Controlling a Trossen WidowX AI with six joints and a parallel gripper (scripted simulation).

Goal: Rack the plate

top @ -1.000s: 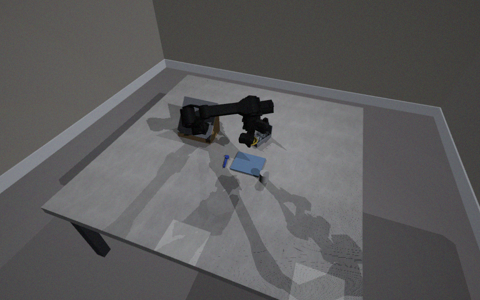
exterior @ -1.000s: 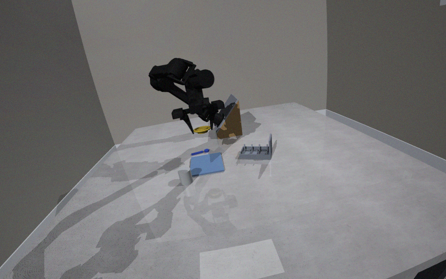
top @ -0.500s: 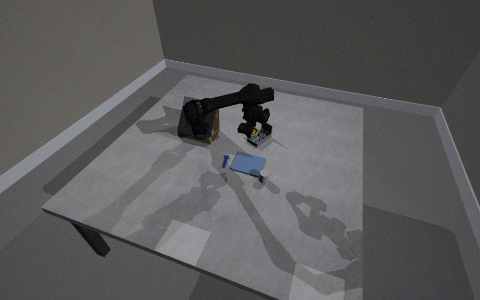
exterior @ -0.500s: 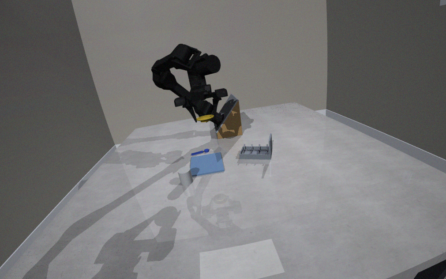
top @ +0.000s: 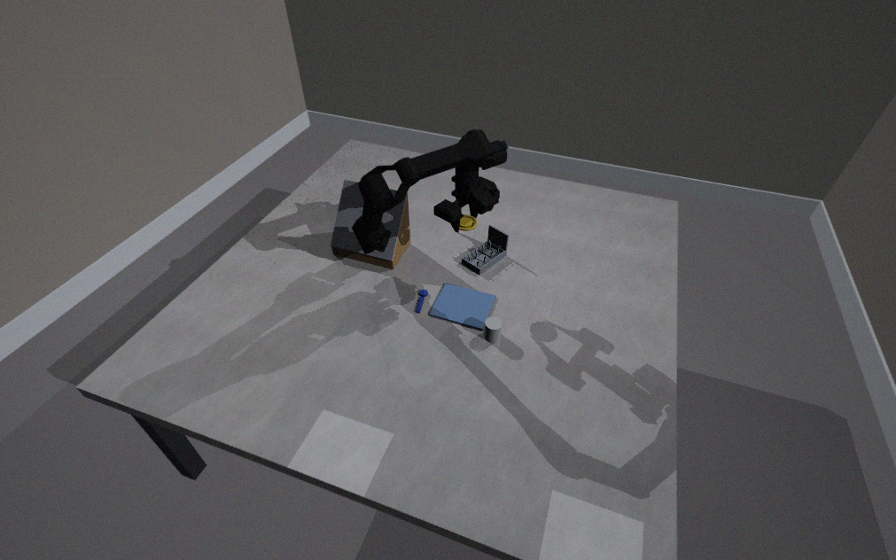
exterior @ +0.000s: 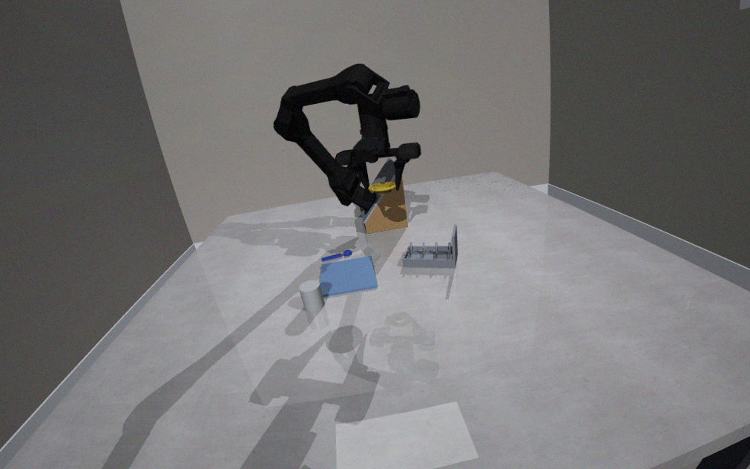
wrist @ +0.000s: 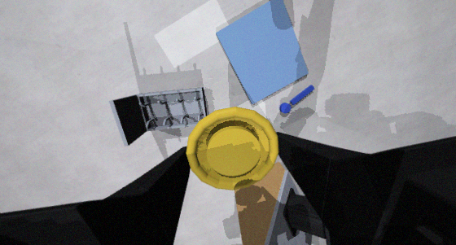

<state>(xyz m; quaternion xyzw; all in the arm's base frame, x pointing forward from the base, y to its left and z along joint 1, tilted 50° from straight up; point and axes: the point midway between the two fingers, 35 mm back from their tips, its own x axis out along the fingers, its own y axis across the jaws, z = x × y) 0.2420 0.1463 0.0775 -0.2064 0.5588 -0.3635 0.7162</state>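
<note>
My gripper tip is 30 mm short of the grey dish rack, 90 mm to the right of it and 160 mm above it. The rest, counted from my gripper tip: blue mat (50 mm ahead, 110 mm to the right, 180 mm below); then yellow plate (10 mm above); then white cup (160 mm ahead, 180 mm to the right, 160 mm below).
</note>
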